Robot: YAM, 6 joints.
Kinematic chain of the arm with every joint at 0, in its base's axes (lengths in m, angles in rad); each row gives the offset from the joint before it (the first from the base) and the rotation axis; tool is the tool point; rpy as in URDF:
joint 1: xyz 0 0 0.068 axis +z
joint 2: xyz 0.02 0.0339 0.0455 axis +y
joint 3: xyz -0.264 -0.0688 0 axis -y
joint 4: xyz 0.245 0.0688 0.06 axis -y
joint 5: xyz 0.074 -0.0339 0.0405 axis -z
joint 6: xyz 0.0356 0 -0.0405 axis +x
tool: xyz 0 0 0 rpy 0 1.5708 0
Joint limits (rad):
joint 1: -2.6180..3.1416
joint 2: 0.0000..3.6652
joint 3: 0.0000..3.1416
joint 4: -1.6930..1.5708
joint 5: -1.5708..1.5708
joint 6: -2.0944..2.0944
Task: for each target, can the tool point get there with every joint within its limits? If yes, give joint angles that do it. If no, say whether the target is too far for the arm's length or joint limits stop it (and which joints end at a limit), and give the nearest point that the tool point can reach.
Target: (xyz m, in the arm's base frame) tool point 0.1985 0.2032 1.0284
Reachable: no: too far | nearest point 0.1352 0.1385 0.7148 | short by 0.326 m
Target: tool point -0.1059 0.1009 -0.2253
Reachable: yes | joints 2.6031 3.3440 1.3076 -0.6405 1.1351 -1.4860
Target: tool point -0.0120 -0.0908 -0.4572
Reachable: no: joint limits stop it (at a limit: joint 2) | nearest point -0.0166 -0.1256 -0.3592 | short by 0.104 m
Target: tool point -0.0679 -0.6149 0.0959
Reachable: yes | joints -1.6256 3.1151 2.7447 0.4682 1.2848 -0.1667
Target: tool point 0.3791 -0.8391 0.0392
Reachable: no: too far | nearest point 0.2650 -0.5866 0.0621 | short by 0.278 m
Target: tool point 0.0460 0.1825 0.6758
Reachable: yes | joints 1.3916 1.4630 2.1625 0.4140 0.3657 1.5962
